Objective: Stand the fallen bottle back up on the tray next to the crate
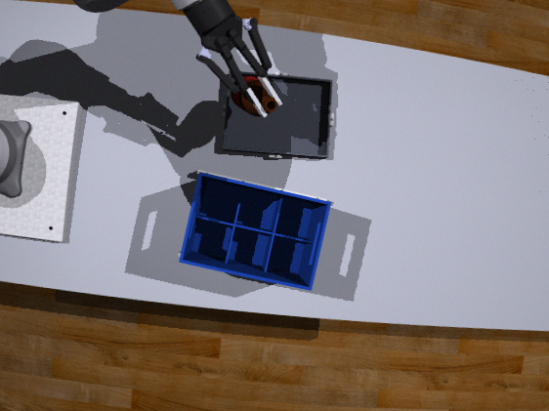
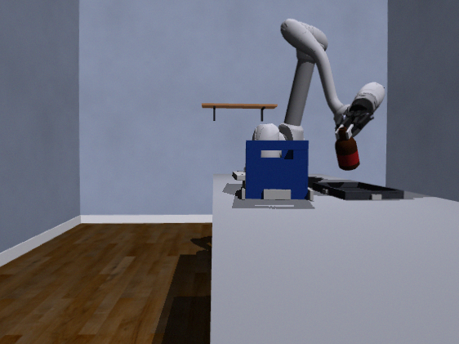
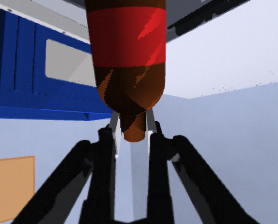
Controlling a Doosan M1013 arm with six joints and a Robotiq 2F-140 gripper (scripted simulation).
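The bottle lies 6 cm below my hand, 1 cm to the left of it and 1 cm behind it. Also, from my hand: blue crate: 26 cm to the right, 13 cm below, 3 cm ahead; then dark tray: 20 cm below, 5 cm ahead, 1 cm to the left.
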